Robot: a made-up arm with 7 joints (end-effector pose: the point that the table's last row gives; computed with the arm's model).
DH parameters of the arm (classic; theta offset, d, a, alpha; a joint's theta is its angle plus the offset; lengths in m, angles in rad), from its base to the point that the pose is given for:
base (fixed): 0 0.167 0 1.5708
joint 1: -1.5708 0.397 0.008 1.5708
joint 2: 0 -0.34 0.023 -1.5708
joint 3: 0 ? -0.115 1.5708
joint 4: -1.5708 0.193 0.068 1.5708
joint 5: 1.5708 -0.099 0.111 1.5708
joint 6: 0 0.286 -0.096 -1.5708
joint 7: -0.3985 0 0.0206 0
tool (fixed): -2.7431 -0.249 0 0
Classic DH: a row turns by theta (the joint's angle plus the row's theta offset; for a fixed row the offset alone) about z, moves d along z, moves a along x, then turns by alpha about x.
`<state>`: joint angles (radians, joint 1 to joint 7).
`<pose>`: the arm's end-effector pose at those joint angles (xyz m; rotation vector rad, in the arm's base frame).
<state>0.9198 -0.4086 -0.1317 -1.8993 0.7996 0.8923 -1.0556</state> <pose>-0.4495 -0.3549 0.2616 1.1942 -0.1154 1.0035</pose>
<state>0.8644 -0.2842 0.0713 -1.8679 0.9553 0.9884 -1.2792</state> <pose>-0.3419 -0.2279 0.1019 0.9761 -0.3431 0.7494</pose>
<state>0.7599 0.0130 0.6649 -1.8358 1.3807 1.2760 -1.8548</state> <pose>0.1832 -0.1567 -0.1663 0.5977 -1.1119 0.1381</pose>
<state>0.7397 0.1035 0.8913 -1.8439 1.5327 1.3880 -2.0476</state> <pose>0.3805 -0.2015 -0.1436 0.5870 -1.4412 -0.0011</pose>
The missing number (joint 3, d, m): 0.07
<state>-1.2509 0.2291 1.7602 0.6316 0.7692 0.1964 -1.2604</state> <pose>-0.1315 -0.5740 -0.6569 -0.6395 -0.6118 -0.4790</pose>
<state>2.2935 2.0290 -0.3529 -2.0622 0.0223 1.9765 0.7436</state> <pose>0.1166 0.2091 0.2171 0.0444 -0.5464 0.9093</pose>
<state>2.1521 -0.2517 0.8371 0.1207 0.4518 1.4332 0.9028</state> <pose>0.4458 -0.1904 0.4665 -0.9320 -1.2962 0.5760</pose>
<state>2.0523 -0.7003 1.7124 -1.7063 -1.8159 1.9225 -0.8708</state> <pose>0.0275 -0.4790 -0.0058 -0.8375 -0.2765 1.2014</pose>
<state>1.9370 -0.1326 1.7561 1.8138 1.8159 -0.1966 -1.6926</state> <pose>0.4584 -0.7133 0.6381 -0.6532 2.0388 2.0680</pose>
